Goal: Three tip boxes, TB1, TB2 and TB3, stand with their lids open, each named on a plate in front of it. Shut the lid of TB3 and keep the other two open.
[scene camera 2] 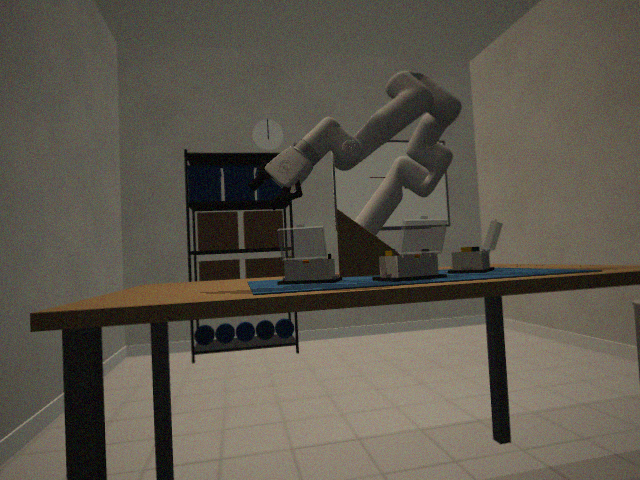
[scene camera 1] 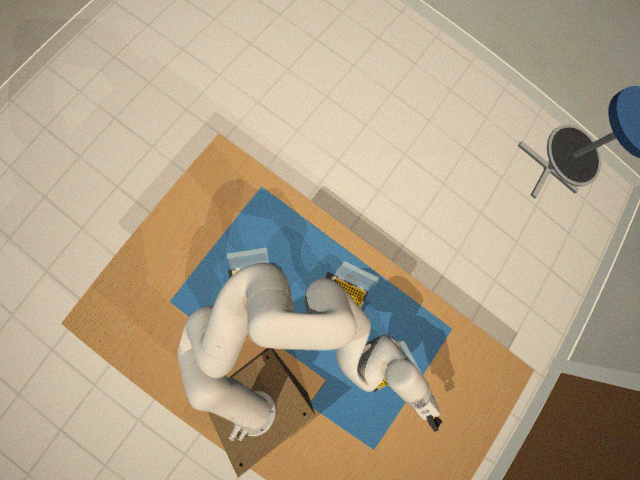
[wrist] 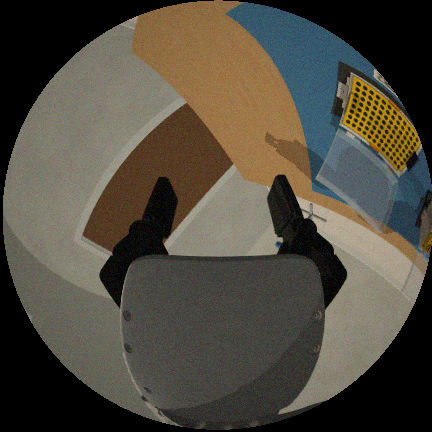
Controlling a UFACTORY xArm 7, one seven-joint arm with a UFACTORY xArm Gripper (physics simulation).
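Pixels of known places: gripper, fingertip midpoint: [scene camera 2: 260,197] [wrist: 221,185]; arm's base, link origin: [scene camera 2: 363,230] [scene camera 1: 255,413].
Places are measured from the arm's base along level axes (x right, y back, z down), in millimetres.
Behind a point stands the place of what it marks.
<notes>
Three tip boxes stand with clear lids raised; their name plates are unreadable, so I cannot tell which is TB3. One box [scene camera 1: 382,383] [scene camera 2: 310,269] @(x 297, y -338, z 119 mm) [wrist: 382,122], at the right in scene camera 1, is partly hidden by the arm there; its open lid [scene camera 2: 303,241] @(x 320, y -366, z 46 mm) [wrist: 357,175] @(x 329, y -355, z 53 mm) leans back. The middle box [scene camera 1: 352,292] [scene camera 2: 416,266] @(x 64, y -477, z 123 mm) has its lid [scene camera 1: 356,276] @(x 59, y -503, z 64 mm) [scene camera 2: 424,237] @(x 56, y -508, z 53 mm) up. The third box [scene camera 2: 470,260] @(x -178, y -365, z 120 mm), mostly hidden by the arm in scene camera 1, has its lid [scene camera 1: 248,256] @(x -264, y -374, z 49 mm) [scene camera 2: 492,236] @(x -224, y -409, z 54 mm) up. My gripper [scene camera 1: 435,422] [scene camera 2: 267,194] @(x 409, y -268, z -83 mm) [wrist: 221,185] @(x 409, y -268, z -83 mm) is open and empty, high above the table, beyond the first box.
The boxes stand on a blue mat [scene camera 1: 374,426] @(x 390, y -111, z 155 mm) [scene camera 2: 263,287] @(x 428, y -377, z 155 mm) [wrist: 270,30] on the wooden table [scene camera 1: 129,268] @(x -594, y -132, z 158 mm) [scene camera 2: 155,299] @(x 665, y -468, z 158 mm) [wrist: 210,75] @(x 609, y -125, z 158 mm). The arm stretches above the mat from a brown mount [scene camera 1: 297,410] @(x 89, y -78, z -45 mm) [scene camera 2: 356,253] @(x 78, y -118, z 82 mm). A shelf rack [scene camera 2: 189,232] and a blue stool [scene camera 1: 629,121] stand beyond the table.
</notes>
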